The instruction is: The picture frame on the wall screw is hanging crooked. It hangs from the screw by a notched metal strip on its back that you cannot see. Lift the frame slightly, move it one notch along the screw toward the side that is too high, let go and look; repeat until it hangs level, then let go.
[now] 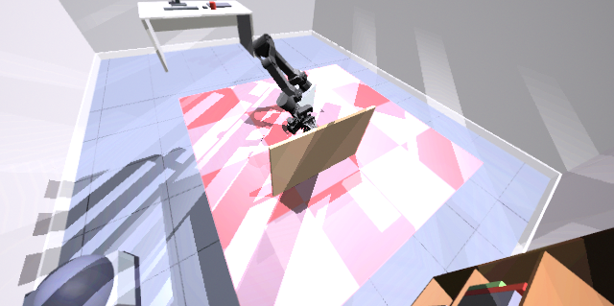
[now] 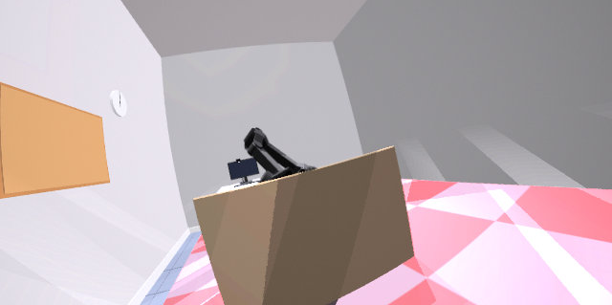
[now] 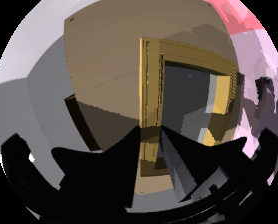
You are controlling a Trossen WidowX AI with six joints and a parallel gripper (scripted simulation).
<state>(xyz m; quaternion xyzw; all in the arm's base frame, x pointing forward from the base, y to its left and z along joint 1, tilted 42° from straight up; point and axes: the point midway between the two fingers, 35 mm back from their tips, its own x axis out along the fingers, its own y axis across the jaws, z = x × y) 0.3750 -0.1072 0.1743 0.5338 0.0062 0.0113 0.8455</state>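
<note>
My gripper tip is now 50 mm above the picture frame, 10 mm to the right of it and 10 mm short of it. Also, from my gripper tip: wall panel (70 mm below, 20 mm to the left, 20 mm ahead).
</note>
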